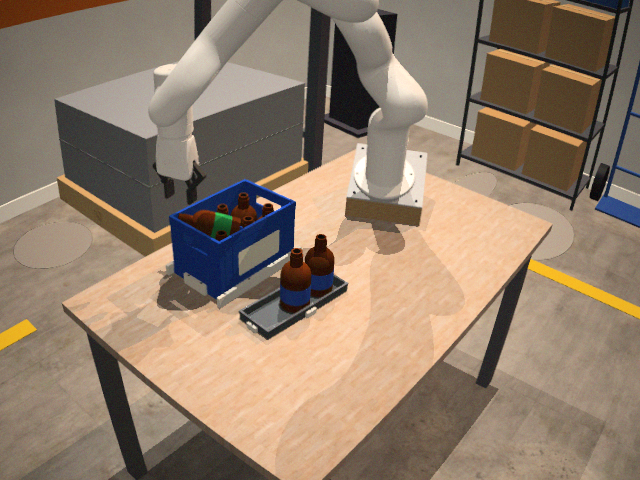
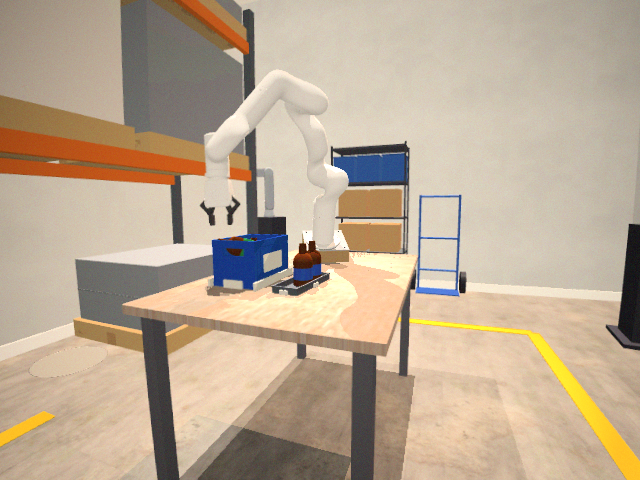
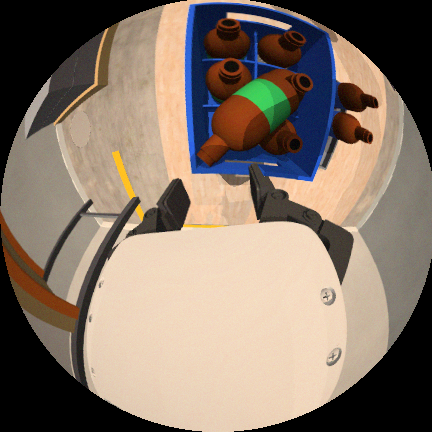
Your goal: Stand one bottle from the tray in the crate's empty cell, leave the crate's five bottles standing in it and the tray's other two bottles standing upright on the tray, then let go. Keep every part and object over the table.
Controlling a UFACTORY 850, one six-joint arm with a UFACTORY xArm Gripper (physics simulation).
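Observation:
The blue crate [image 1: 199, 258] [image 2: 235, 267] [image 3: 191, 100] stands on the table. A green-labelled brown bottle [image 1: 222, 223] [image 3: 262, 102] lies on its side, slanted across the top of the crate's other bottles, its neck toward the corner cell at the gripper's end. Several brown bottles [image 1: 243, 210] [image 3: 226, 46] are in the cells beneath and beside it; some are partly hidden. Two blue-labelled bottles [image 1: 295, 294] [image 1: 320, 266] [image 2: 302, 268] [image 3: 347, 127] stand upright on the grey tray [image 1: 268, 331] [image 3: 330, 150]. My gripper [image 1: 179, 193] [image 2: 221, 221] [image 3: 216, 183] is open and empty, above the crate's far-left side.
White rails [image 1: 232, 293] run along the crate's base, between it and the tray. The arm's base plate [image 1: 419, 165] is bolted at the table's back. A grey box stack [image 1: 103, 155] stands on a pallet behind the table. The table's left edge [image 2: 136, 310] lies beyond the crate.

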